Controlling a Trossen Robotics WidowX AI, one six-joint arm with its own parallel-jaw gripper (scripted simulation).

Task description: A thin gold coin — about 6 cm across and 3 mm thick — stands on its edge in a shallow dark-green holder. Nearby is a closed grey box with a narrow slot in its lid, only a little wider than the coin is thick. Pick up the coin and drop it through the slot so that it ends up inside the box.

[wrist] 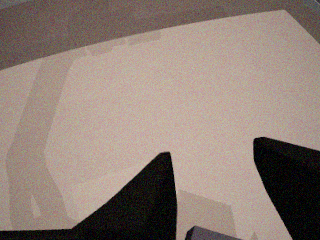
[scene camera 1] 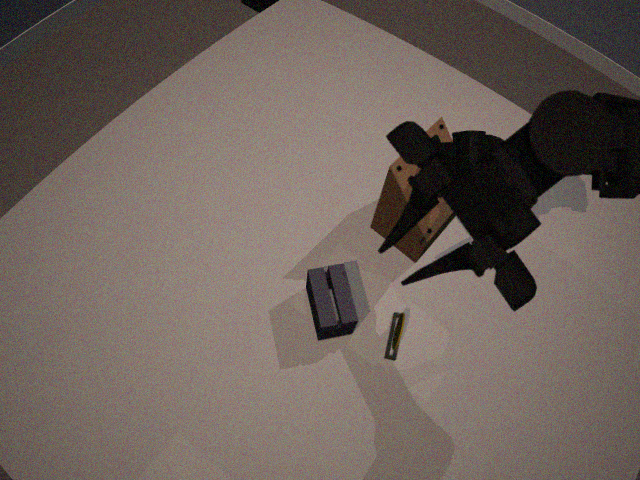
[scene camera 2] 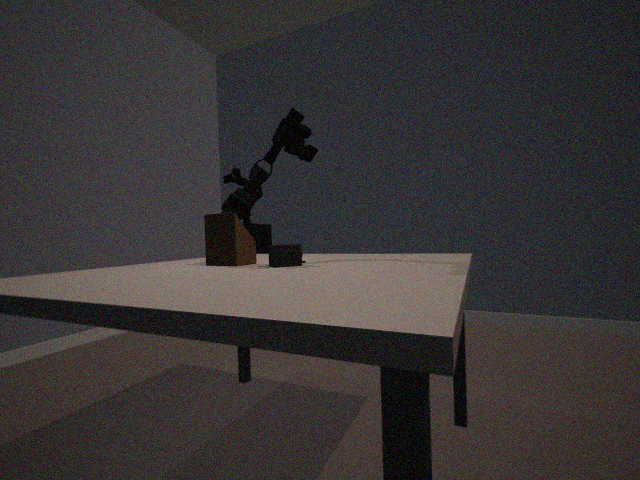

Scene:
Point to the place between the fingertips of my gripper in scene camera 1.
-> At 391, 267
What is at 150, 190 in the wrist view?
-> My gripper.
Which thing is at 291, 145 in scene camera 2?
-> My gripper.

